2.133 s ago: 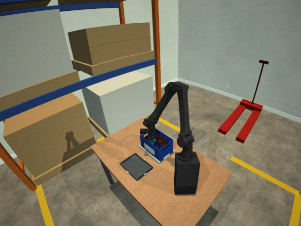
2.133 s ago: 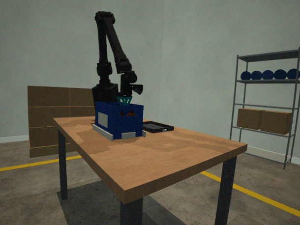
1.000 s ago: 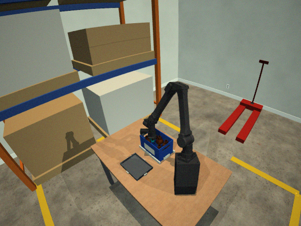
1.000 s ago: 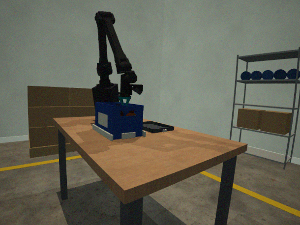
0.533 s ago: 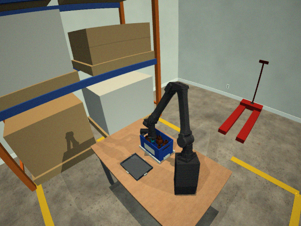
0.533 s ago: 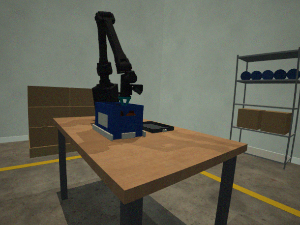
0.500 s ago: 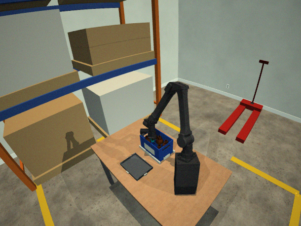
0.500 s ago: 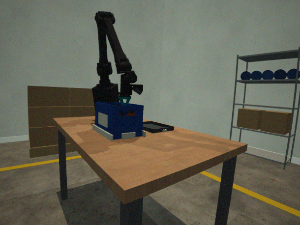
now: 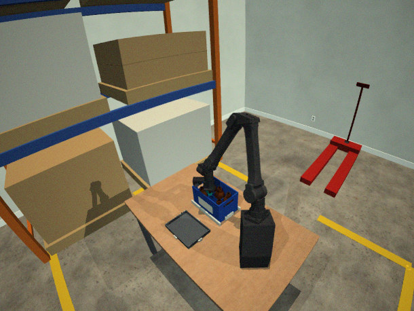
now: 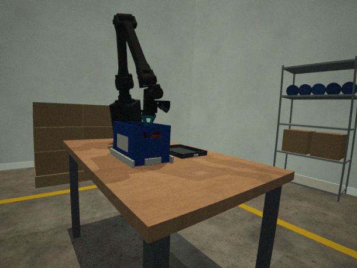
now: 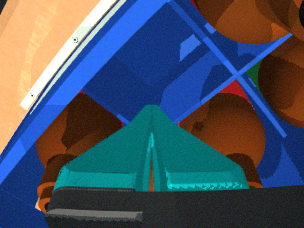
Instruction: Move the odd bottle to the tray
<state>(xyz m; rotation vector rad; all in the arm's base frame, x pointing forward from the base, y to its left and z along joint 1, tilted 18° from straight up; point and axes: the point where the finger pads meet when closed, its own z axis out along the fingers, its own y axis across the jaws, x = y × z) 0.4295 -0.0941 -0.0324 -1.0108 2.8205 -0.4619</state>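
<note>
Right now the crate is 7 cm below my hand, 4 cm to the right of it and 1 cm behind it. The rest, counted from my hand: bottle: 9 cm ahead, 6 cm below, 1 cm to the right; then dark tray: 24 cm to the left, 14 cm below.
</note>
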